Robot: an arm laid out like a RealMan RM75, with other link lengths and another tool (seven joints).
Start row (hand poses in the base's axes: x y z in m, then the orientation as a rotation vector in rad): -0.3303 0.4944 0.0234 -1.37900 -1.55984 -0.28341
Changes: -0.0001 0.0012 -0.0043 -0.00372 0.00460 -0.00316; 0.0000 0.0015 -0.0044 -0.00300 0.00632 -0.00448; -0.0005 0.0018 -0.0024 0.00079 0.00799 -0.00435; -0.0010 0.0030 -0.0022 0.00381 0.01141 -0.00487; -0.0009 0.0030 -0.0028 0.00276 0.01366 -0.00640; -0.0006 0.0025 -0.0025 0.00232 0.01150 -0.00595; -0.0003 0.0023 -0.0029 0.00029 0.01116 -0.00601; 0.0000 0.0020 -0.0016 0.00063 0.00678 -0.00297; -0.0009 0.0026 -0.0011 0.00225 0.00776 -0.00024; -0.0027 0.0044 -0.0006 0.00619 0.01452 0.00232; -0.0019 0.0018 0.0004 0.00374 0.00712 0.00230
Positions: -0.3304 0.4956 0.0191 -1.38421 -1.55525 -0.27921; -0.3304 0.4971 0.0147 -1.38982 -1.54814 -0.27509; -0.3309 0.4989 0.0123 -1.39226 -1.53848 -0.27247; -0.3319 0.5019 0.0101 -1.39253 -1.52468 -0.26988; -0.3328 0.5049 0.0073 -1.39466 -1.50838 -0.26582; -0.3334 0.5074 0.0048 -1.39684 -1.49428 -0.26275; -0.3337 0.5097 0.0019 -1.40064 -1.48106 -0.25852; -0.3337 0.5117 0.0003 -1.40204 -1.47334 -0.25585; -0.3346 0.5143 -0.0008 -1.39997 -1.46613 -0.25189; -0.3373 0.5187 -0.0014 -1.39238 -1.45387 -0.24414; -0.3392 0.5205 -0.0010 -1.38720 -1.44842 -0.24010
